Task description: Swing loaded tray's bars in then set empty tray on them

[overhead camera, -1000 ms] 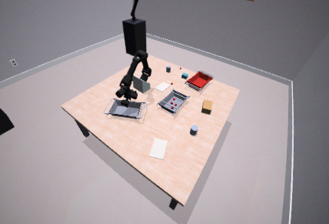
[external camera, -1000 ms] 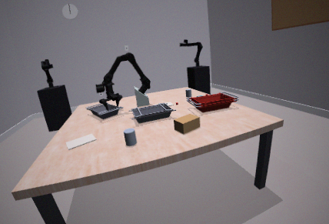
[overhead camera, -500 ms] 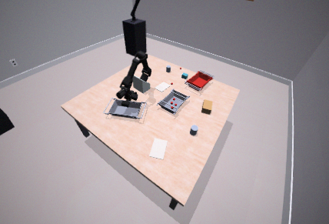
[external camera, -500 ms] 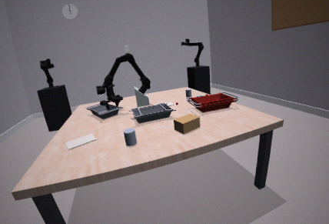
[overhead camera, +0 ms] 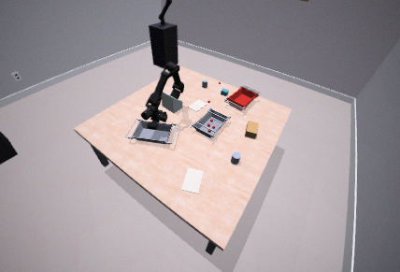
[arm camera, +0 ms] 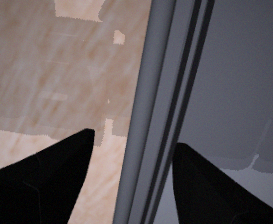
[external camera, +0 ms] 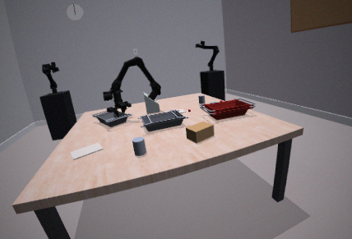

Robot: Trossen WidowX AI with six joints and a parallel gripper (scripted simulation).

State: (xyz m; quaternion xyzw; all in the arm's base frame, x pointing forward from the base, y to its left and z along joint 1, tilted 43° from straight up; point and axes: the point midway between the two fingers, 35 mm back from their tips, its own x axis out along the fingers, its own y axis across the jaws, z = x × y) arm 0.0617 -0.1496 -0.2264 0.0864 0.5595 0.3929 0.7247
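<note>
Right now my gripper tip is 40 mm short of the grey tray, 70 mm to the left of it and 30 mm below it. Also, from my gripper tip: tan box: 590 mm ahead, 410 mm to the left, 20 mm above; then teal block: 170 mm ahead, 730 mm to the left, 10 mm above.
</note>
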